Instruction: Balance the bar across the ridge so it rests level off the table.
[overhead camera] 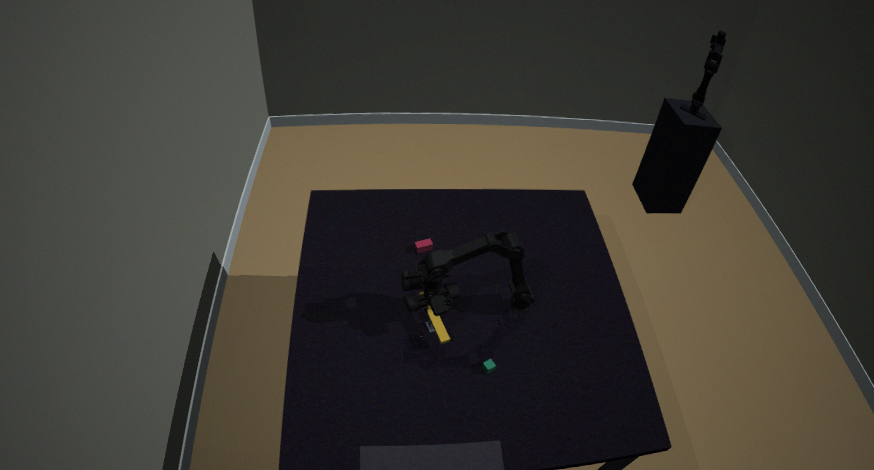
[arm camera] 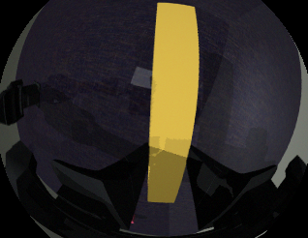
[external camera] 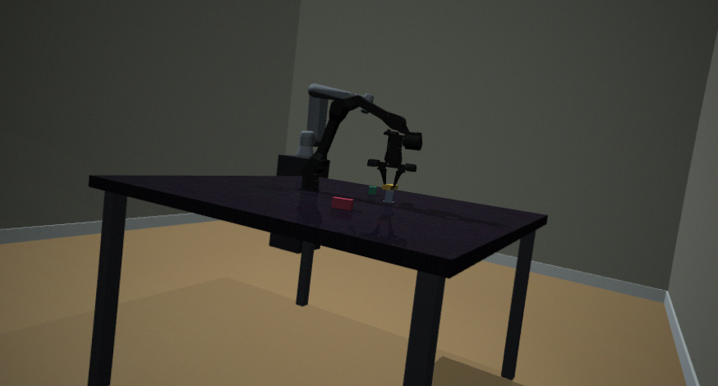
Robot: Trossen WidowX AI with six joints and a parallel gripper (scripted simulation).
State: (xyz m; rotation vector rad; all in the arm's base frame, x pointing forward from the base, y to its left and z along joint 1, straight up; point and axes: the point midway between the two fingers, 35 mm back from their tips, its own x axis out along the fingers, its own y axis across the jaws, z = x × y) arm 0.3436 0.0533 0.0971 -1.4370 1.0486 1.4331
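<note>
Right now the yellow bar is 1 cm behind my gripper tip and 3 cm to the left of it. Round my gripper tip: green cube 19 cm behind, 21 cm to the left, 5 cm below; red block 1 cm ahead, 34 cm to the right, 5 cm below.
</note>
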